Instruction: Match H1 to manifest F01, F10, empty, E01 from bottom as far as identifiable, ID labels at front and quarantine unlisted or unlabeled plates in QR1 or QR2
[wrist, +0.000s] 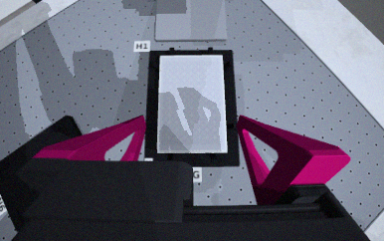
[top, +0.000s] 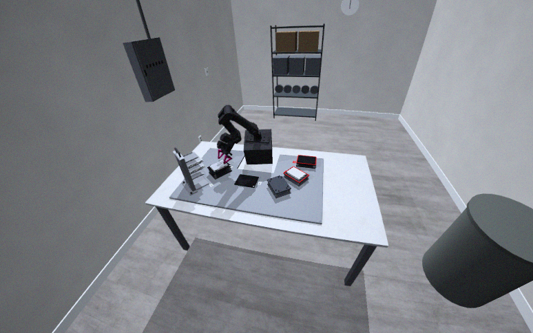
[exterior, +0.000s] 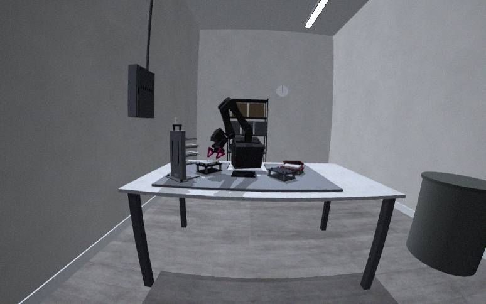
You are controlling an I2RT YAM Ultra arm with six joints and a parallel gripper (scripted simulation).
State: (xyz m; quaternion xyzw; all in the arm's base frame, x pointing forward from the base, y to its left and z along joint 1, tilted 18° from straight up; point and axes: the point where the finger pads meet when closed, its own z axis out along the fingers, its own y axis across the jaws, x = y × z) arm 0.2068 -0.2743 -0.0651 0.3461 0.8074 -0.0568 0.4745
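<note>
Now: hand 3 cm short of the black regrip nest, 2 cm to the left of it and 5 cm above it. The rest, counted from my hand: H1 tag (19 cm ahead, 3 cm to the right, 10 cm below).
</note>
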